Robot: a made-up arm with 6 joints. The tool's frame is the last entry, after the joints. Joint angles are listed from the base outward. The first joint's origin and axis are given. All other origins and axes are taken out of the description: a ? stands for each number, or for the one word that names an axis. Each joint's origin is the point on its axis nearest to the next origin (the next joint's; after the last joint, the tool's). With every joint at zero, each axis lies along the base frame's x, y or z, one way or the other. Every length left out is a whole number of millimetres.
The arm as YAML. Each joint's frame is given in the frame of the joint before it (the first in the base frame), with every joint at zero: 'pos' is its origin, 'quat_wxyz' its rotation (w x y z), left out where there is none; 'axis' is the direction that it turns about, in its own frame. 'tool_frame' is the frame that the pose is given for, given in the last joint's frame.
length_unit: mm
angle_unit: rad
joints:
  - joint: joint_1
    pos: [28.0, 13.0, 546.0]
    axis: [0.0, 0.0, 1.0]
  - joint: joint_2
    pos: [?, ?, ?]
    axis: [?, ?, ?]
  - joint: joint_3
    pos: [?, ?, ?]
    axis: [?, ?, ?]
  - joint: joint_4
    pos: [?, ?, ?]
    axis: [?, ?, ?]
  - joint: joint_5
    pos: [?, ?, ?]
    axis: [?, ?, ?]
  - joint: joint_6
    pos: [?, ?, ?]
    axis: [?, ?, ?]
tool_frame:
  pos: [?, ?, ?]
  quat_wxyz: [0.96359, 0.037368, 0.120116, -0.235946]
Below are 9 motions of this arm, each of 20 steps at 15 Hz.
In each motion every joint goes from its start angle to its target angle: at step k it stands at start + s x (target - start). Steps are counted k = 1, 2, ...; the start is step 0. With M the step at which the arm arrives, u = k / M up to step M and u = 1 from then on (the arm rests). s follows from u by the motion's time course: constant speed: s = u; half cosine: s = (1 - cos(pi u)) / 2; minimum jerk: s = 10 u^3 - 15 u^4 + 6 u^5.
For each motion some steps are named. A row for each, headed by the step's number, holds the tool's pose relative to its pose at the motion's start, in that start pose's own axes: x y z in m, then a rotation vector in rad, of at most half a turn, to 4 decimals.
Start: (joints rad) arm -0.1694 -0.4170 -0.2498 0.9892 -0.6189 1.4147
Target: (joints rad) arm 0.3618 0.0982 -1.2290 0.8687 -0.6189 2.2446
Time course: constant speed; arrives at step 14
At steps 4, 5, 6, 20:
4: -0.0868 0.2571 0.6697 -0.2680 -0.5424 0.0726
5: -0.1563 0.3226 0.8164 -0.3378 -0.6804 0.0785
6: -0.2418 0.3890 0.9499 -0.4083 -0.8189 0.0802
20: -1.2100 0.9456 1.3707 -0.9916 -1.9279 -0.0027

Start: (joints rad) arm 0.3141 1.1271 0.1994 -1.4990 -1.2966 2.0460
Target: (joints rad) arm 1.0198 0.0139 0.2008 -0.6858 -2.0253 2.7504
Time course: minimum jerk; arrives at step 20
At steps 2, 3, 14, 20:
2: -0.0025 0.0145 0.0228 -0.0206 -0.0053 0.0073
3: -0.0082 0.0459 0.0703 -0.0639 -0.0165 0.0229
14: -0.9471 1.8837 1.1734 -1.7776 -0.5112 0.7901
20: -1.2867 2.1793 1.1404 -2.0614 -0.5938 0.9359

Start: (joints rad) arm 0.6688 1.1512 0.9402 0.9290 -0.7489 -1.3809
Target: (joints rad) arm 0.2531 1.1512 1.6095 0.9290 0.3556 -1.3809
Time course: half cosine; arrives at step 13
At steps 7, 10, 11, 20:
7: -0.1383 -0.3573 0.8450 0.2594 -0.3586 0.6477
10: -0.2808 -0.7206 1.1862 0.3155 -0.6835 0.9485
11: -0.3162 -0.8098 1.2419 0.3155 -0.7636 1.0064
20: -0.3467 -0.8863 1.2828 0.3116 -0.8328 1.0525

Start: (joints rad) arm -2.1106 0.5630 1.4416 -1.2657 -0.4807 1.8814
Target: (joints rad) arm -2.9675 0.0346 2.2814 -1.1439 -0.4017 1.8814
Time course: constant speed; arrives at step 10
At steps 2, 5, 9, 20:
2: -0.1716 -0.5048 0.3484 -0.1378 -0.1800 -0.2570
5: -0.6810 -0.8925 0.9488 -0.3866 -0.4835 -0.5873
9: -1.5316 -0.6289 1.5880 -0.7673 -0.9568 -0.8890
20: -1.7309 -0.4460 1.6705 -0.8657 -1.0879 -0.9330

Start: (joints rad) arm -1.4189 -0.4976 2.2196 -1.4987 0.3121 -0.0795
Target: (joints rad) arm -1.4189 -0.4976 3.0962 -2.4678 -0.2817 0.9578
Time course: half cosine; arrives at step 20
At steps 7, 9, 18, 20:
7: -0.2531 0.2878 -0.0781 -0.0926 0.1611 0.1625
9: -0.4262 0.4229 -0.1175 -0.1603 0.2413 0.2890
18: -1.2420 0.7110 -0.2034 -0.4196 0.4015 0.9734
20: -1.2820 0.7140 -0.2041 -0.4280 0.4021 1.0100

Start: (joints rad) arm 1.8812 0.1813 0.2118 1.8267 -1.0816 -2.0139
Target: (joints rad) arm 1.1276 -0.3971 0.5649 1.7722 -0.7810 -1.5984
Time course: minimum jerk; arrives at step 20
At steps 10, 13, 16, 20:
10: 0.2375 -0.4734 1.0473 0.2562 -0.2797 -0.1522
13: 0.0867 -0.8514 1.4826 0.3616 -0.4896 -0.2288
16: -0.1222 -1.1066 1.6914 0.4164 -0.6513 -0.2815
20: -0.2073 -1.1859 1.7425 0.4313 -0.7076 -0.2992

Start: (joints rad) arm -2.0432 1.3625 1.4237 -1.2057 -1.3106 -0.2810
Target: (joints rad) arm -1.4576 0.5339 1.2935 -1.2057 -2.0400 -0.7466
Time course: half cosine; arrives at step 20
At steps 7, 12, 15, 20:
7: -0.0114 0.5674 -0.5159 -0.2044 0.2023 -0.0922
12: -0.0987 1.0539 -1.4067 -0.4732 0.4360 -0.2919
15: -0.1957 1.1495 -1.8940 -0.6065 0.5224 -0.4209
20: -0.2926 1.1506 -2.2401 -0.7015 0.5664 -0.5227

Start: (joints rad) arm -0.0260 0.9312 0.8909 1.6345 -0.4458 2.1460
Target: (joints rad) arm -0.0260 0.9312 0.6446 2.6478 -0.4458 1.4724
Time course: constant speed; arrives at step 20
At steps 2, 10, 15, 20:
2: 0.0071 -0.0168 0.0279 -0.0408 0.0018 -0.0015
10: 0.0301 -0.0932 0.1370 -0.2012 0.0241 -0.0435
15: 0.0396 -0.1489 0.2046 -0.2953 0.0462 -0.0993
20: 0.0446 -0.2106 0.2731 -0.3817 0.0706 -0.1772

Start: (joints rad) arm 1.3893 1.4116 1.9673 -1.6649 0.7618 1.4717
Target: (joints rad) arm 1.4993 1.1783 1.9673 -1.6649 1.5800 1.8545
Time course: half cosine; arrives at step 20
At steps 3, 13, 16, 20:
3: -0.0216 0.0033 0.0283 0.0051 -0.0138 -0.0373
13: -0.3123 -0.0110 0.3598 0.0457 -0.0723 -0.5182
16: -0.3955 -0.0292 0.4407 0.0475 -0.0518 -0.6467
20: -0.4412 -0.0410 0.4831 0.0465 -0.0345 -0.7152

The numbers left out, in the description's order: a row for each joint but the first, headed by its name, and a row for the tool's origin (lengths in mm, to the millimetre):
joint_2: xyz 232.0 51.0 0.0, axis 0.0 1.0 0.0
joint_3: xyz 28.0 0.0 1308.0, axis 0.0 -1.0 0.0
joint_4: xyz 1448.0 0.0 259.0, axis -1.0 0.0 0.0
joint_5: xyz 0.0 14.0 16.0, axis 0.0 -1.0 0.0
joint_6: xyz 253.0 0.0 8.0, axis -1.0 0.0 0.0
tool: xyz 0.0 5.0 -14.0

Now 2 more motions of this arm.
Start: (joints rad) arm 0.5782 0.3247 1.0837 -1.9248 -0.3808 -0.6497
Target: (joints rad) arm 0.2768 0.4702 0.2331 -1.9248 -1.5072 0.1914
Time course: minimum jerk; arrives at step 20
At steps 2, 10, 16, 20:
2: -0.0011 -0.0053 0.0146 -0.0027 -0.0035 -0.0099
10: -0.2819 -0.3808 0.7563 -0.1039 -0.0413 -0.4915
16: -0.7971 -0.7810 1.1487 -0.1411 0.1336 -0.6775
20: -0.8739 -0.8341 1.1765 -0.1461 0.1630 -0.6787

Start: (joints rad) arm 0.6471 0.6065 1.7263 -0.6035 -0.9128 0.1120
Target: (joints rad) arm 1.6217 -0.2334 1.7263 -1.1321 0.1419 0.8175
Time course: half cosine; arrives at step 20
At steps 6, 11, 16, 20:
6: -0.5425 0.2894 0.1365 0.0493 -0.3425 0.2921
11: -1.5655 0.1751 0.2798 0.4303 -0.8608 0.6921
16: -2.1379 -0.5071 0.2787 1.0231 -1.0779 0.8563
20: -2.2062 -0.7678 0.2510 1.2234 -1.0787 0.8677

